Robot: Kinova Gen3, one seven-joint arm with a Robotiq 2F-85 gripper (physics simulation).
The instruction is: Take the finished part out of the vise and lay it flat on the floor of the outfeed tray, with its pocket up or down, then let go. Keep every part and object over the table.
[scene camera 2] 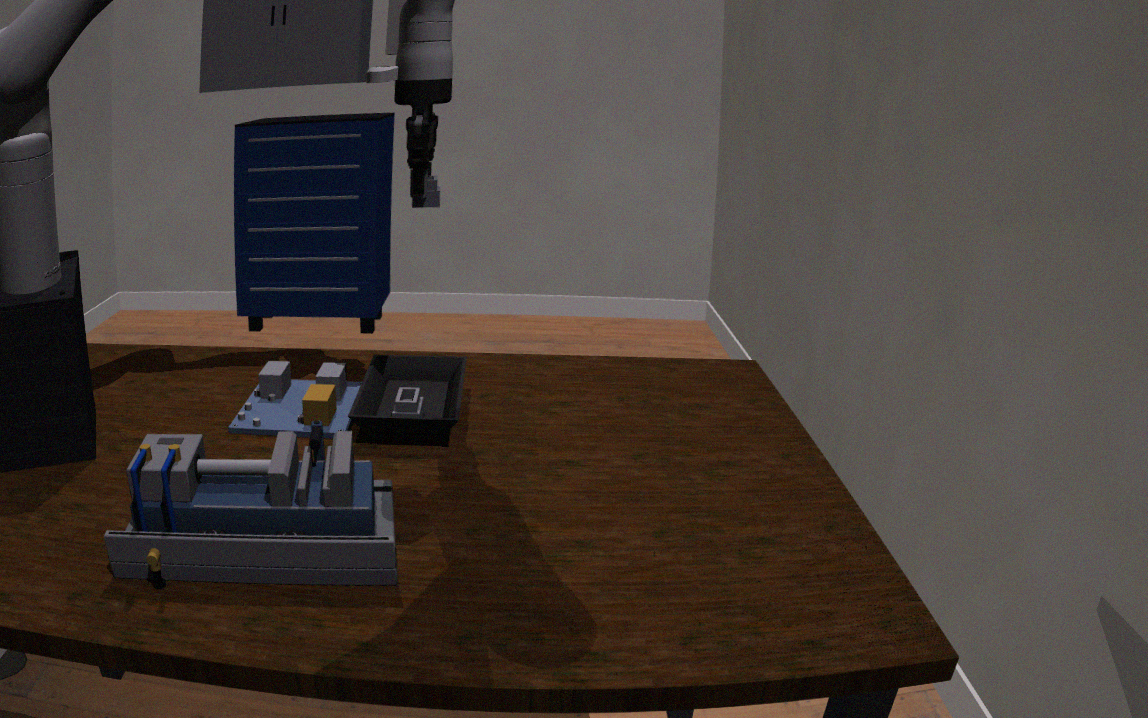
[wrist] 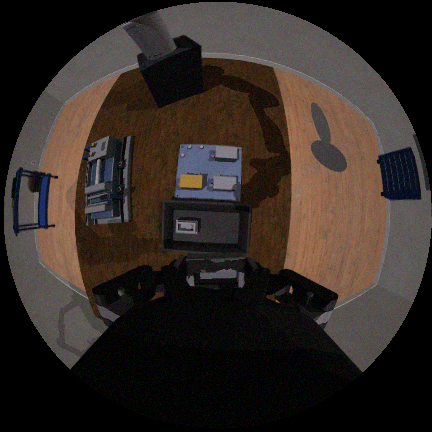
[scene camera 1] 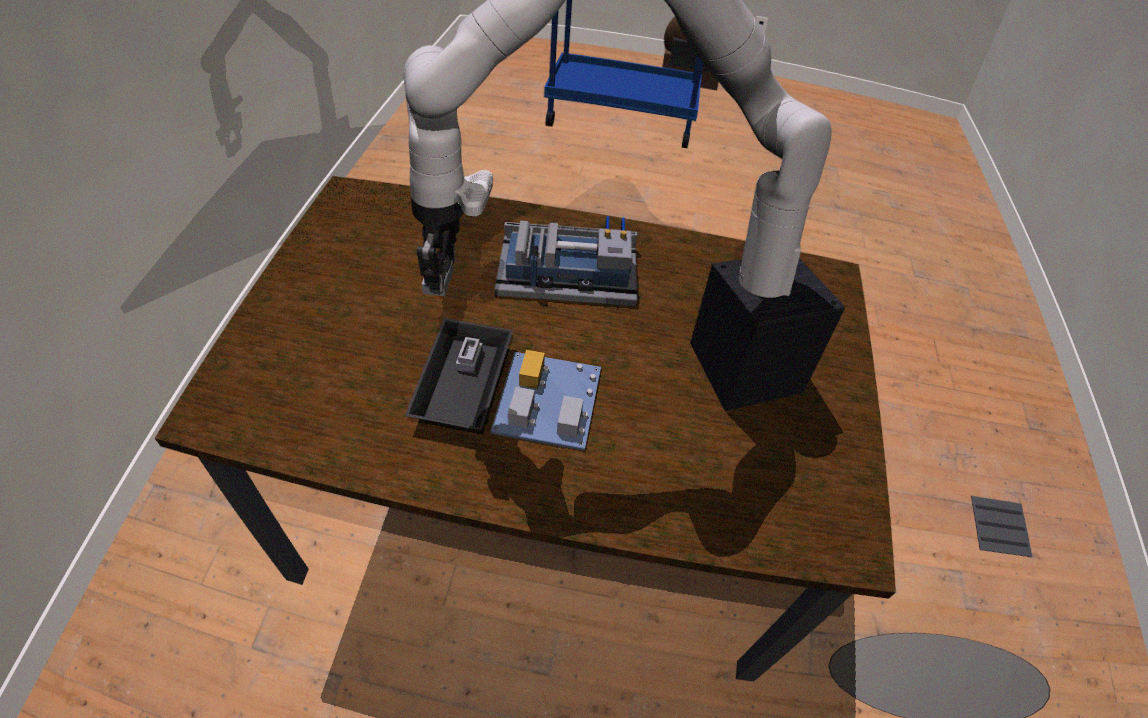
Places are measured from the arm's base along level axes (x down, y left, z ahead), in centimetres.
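Pixels of known places: gripper, fingertip midpoint: (scene camera 2: 420,193) (wrist: 215,265) (scene camera 1: 442,275); arm's base at its link origin: (scene camera 2: 30,280) (wrist: 161,51) (scene camera 1: 763,282).
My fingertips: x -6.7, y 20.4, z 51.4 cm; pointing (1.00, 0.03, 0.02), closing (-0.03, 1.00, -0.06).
Note:
Ahead of a thing's pixels: the offset from my fingertips to its middle.
My gripper (scene camera 1: 435,286) (scene camera 2: 424,196) (wrist: 215,265) is shut on the finished part, a grey metal block {dx -0.3, dy +0.1, dz +0.7 cm} (scene camera 1: 433,290) (scene camera 2: 432,192) (wrist: 216,274). It holds the part high above the table, near the outfeed tray. The dark outfeed tray (scene camera 1: 457,404) (scene camera 2: 404,430) (wrist: 220,228) lies lower, and its near edge sits close to the held part in the wrist view. The fingers partly cover the part, and its pocket cannot be made out. The vise {dx +24.8, dy -38.2, dz -13.3 cm} (scene camera 1: 592,272) (scene camera 2: 253,518) (wrist: 108,186) has its jaws apart, with no grey block like the held part visible between them.
A similar grey part with a pocket {dx +26.8, dy -7.3, dz -0.6 cm} (scene camera 1: 468,353) (scene camera 2: 407,396) (wrist: 186,227) is in the tray. Beside the tray is a blue plate {dx +29.3, dy -2.6, dz -17.2 cm} (scene camera 1: 554,393) (scene camera 2: 283,415) (wrist: 192,162) with a yellow block {dx +27.1, dy -7.0, dz -13.0 cm} (scene camera 1: 531,368) (scene camera 2: 319,403) (wrist: 191,181) and two grey blocks.

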